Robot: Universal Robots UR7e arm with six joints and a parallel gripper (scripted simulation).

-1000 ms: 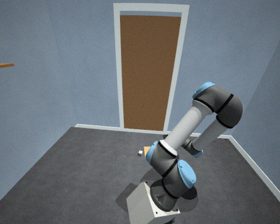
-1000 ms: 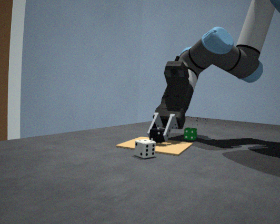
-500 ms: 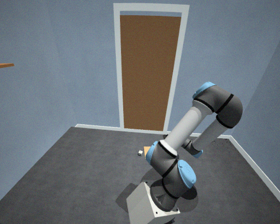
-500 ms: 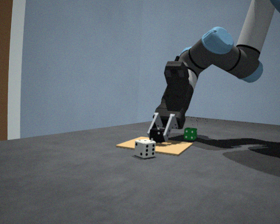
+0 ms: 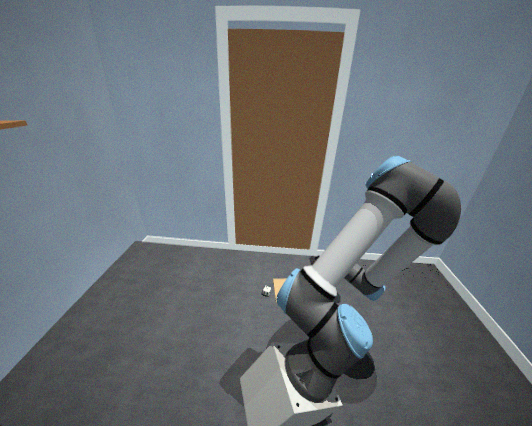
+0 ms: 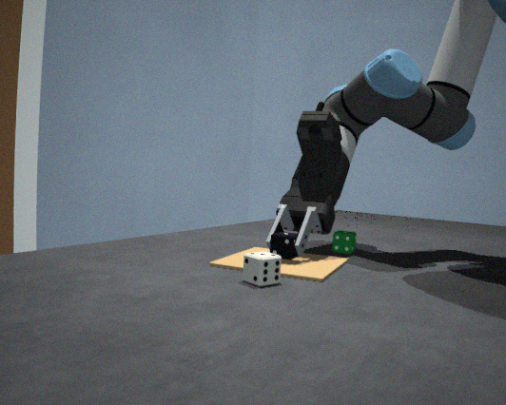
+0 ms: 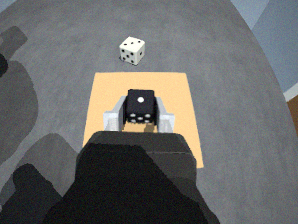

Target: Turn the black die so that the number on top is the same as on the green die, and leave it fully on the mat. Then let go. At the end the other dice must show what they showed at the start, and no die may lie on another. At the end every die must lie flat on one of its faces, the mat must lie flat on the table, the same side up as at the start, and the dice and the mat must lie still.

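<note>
Now: hand 1 cm to the right of the black die and 1 cm above it. From my hand the other things lie so: white die: 12 cm to the left, 2 cm below, 1 cm behind; then tan mat: 3 cm below, 1 cm to the left; then green die: 14 cm to the right, 4 cm behind, 2 cm below.
</note>
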